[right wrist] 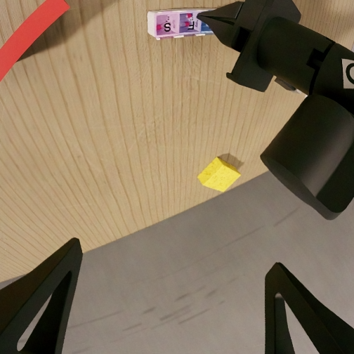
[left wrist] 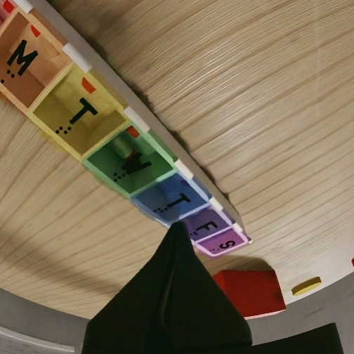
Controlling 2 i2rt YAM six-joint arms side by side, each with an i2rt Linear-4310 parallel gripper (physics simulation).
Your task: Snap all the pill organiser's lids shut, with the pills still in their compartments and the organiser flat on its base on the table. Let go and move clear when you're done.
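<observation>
The pill organiser (left wrist: 140, 162) (right wrist: 151, 24) stands on its base on the table, running diagonally in the left wrist view and cut off at top left. Its M, T, W, T, F and S lids look down over their compartments; whether each is latched I cannot tell. The purple F lid (left wrist: 206, 225) (right wrist: 189, 23) lies over its compartment. A capsule (left wrist: 124, 149) shows through the green W lid. My left gripper (left wrist: 180, 229) (right wrist: 199, 16) is shut and empty, its tip at the organiser's edge near the blue T and F lids. My right gripper (right wrist: 179, 263) is open and empty, away from the organiser.
A red block (left wrist: 255, 292) and a yellow disc (left wrist: 306, 286) lie beyond the organiser's S end. In the right wrist view, a red curved strip (right wrist: 32, 37) is at upper left, a yellow block (right wrist: 219, 175) lies near the table edge, and the left arm (right wrist: 295, 55) reaches in from the right.
</observation>
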